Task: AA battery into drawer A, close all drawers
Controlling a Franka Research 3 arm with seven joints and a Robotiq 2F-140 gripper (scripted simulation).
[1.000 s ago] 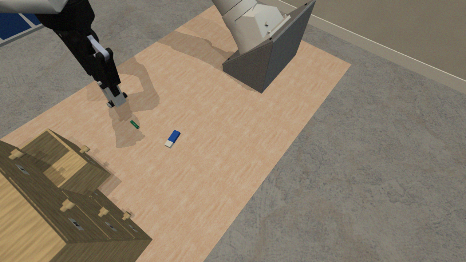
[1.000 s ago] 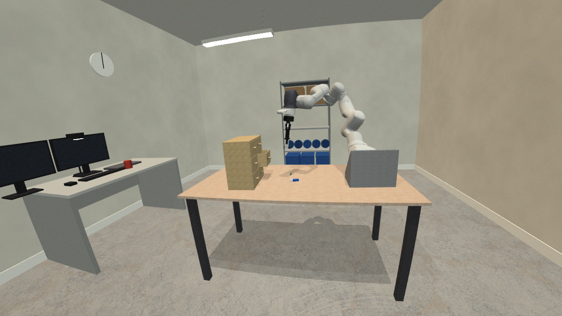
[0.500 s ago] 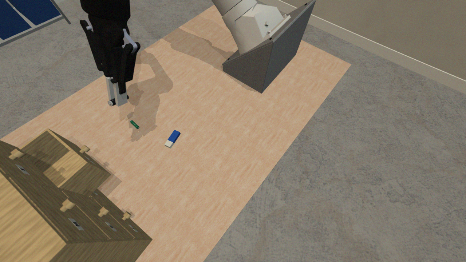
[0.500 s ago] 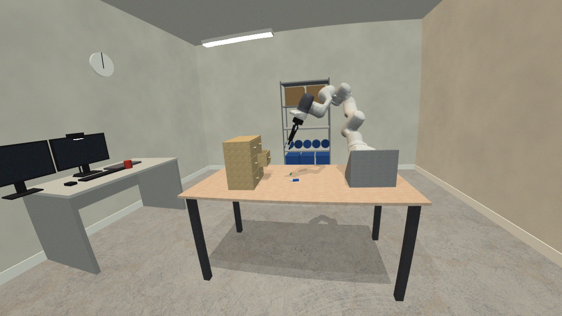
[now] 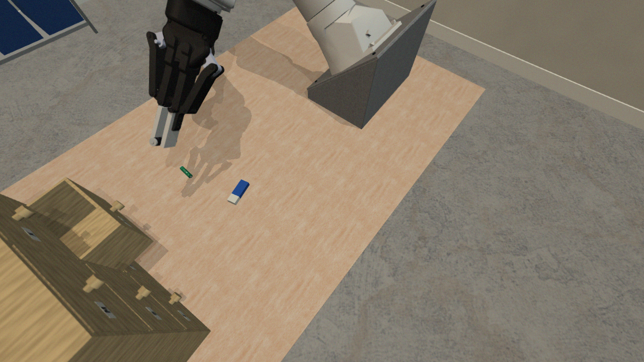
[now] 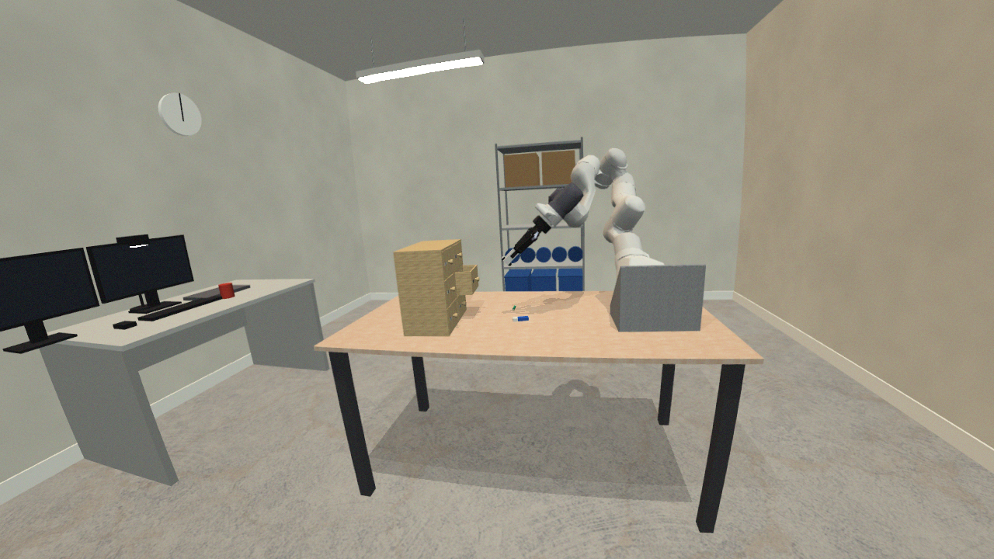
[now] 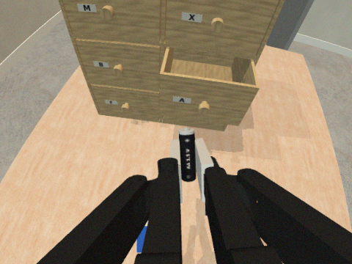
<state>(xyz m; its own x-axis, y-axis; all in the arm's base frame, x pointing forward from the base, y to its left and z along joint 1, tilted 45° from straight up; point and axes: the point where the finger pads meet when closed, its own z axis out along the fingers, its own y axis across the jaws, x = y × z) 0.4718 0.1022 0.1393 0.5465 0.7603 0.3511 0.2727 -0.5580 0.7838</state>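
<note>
The black AA battery lies 20 mm below my hand and 20 mm ahead of it. The rest, counted from my hand: thin green stick (260 mm below, 110 mm to the right, 20 mm ahead); then white eraser (260 mm below, 50 mm to the left, 30 mm behind).
</note>
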